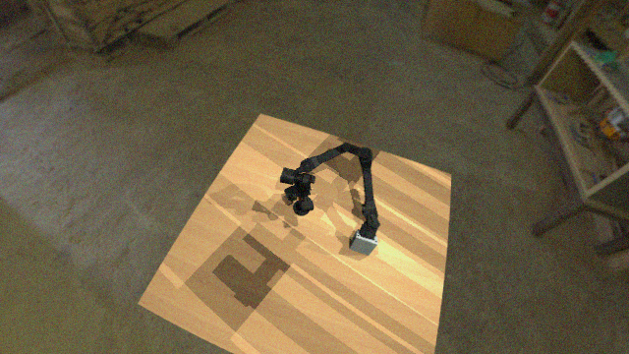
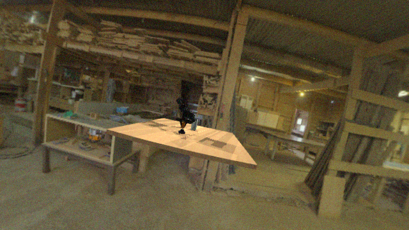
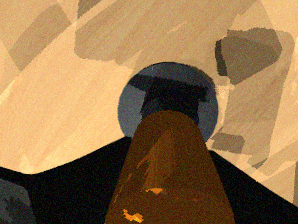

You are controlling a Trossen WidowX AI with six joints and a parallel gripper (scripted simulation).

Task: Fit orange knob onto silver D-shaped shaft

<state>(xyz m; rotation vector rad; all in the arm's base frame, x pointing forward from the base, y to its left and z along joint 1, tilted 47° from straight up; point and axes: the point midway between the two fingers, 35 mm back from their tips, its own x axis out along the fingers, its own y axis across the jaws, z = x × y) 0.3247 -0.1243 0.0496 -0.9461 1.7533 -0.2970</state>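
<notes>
Right now my gripper tip is 3 cm below the orange knob. Round my gripper tip: dark pedestal: 4 cm below.
</notes>
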